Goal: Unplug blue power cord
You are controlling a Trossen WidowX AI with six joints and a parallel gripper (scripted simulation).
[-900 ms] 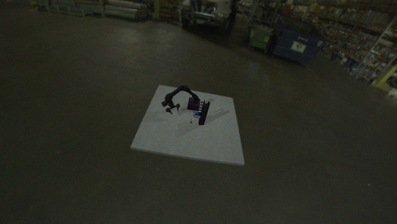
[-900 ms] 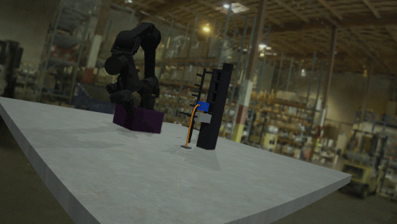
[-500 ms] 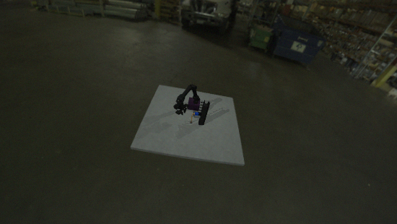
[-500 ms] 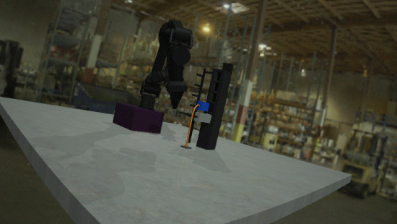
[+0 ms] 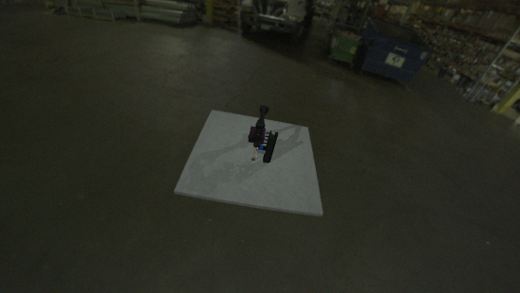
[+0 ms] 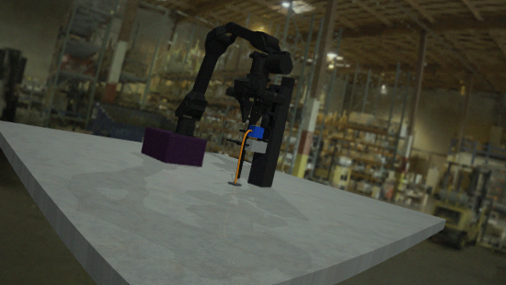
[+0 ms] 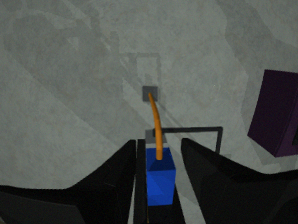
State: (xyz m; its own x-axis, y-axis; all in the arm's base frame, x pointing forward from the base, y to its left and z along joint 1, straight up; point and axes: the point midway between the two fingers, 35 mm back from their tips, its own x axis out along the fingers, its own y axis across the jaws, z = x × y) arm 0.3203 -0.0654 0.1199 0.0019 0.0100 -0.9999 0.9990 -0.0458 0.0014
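Right now the blue plug is 70 mm to the left of my gripper tip and 10 mm below it.
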